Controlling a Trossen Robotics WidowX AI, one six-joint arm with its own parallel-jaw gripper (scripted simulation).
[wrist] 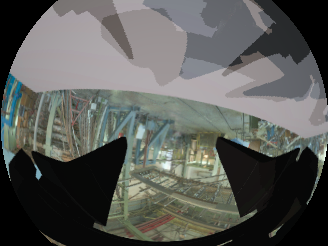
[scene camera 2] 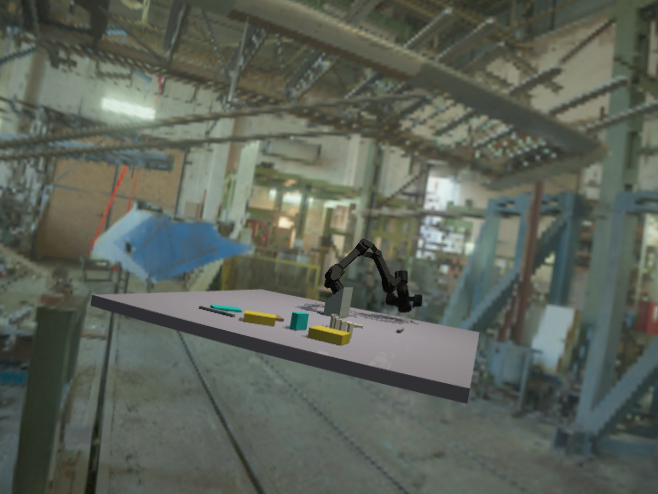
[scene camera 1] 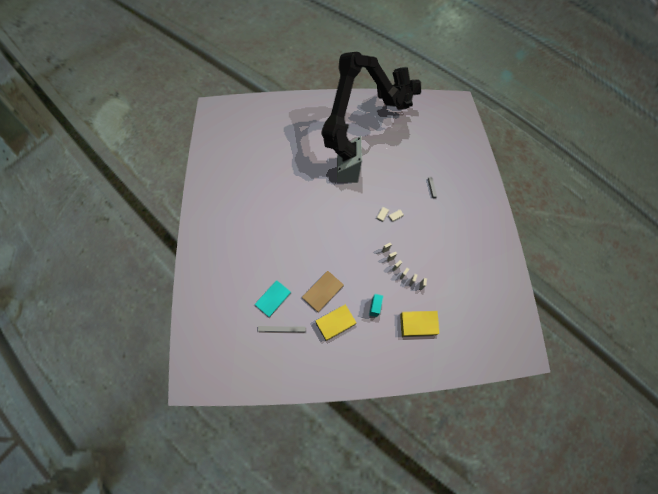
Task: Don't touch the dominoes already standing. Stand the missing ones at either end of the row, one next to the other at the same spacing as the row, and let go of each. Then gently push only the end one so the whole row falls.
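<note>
There is a brown block in view, and as for my gripper, it is open and holds nothing.
</note>
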